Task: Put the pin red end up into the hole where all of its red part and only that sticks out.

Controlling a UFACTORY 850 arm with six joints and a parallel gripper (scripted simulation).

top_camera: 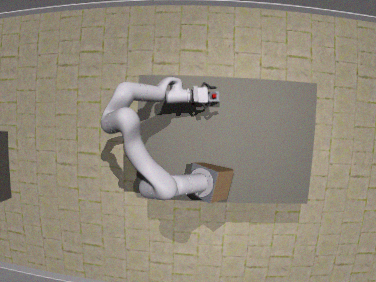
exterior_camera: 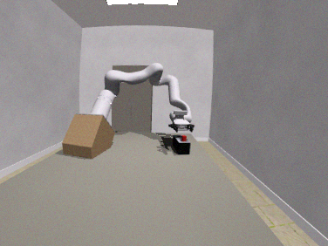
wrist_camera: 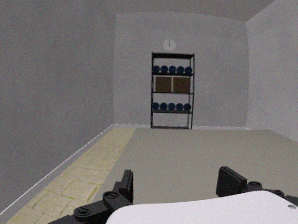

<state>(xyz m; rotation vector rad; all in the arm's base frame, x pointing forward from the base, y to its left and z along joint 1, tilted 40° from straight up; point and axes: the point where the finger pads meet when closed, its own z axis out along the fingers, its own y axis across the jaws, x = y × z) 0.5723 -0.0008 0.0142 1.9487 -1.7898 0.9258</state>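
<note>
My hand is 60 mm above the pin. Round my hand: block 110 mm below, 60 mm to the left, 10 mm behind.
</note>
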